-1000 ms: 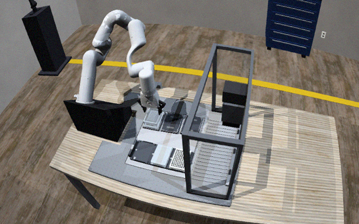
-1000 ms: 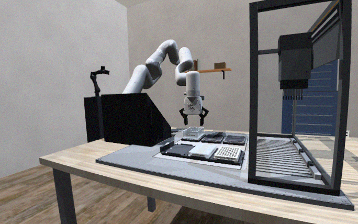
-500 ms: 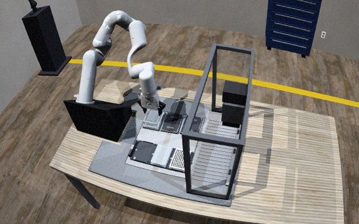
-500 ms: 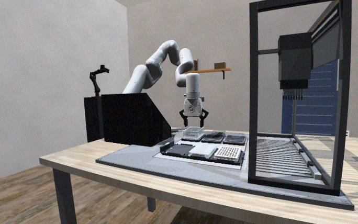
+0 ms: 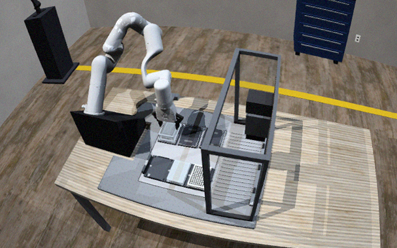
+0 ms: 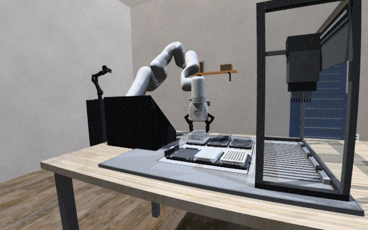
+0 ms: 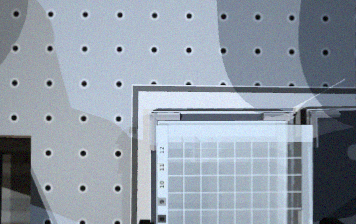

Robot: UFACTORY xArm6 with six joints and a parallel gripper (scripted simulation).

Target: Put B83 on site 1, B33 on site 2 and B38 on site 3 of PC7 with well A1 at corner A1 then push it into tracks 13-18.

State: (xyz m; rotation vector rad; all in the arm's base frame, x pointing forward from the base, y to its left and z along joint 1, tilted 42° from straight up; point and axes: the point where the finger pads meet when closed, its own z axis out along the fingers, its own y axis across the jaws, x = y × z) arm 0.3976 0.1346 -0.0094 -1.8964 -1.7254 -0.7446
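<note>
The deep-well block B83 lies 3 cm below my hand. Also, from my hand: nest s2 (11 cm ahead, 6 cm below); then nest s3 (22 cm ahead, 1 cm to the right, 6 cm below); then dark carrier PC7 (10 cm ahead, 24 cm to the right, 5 cm below).
</note>
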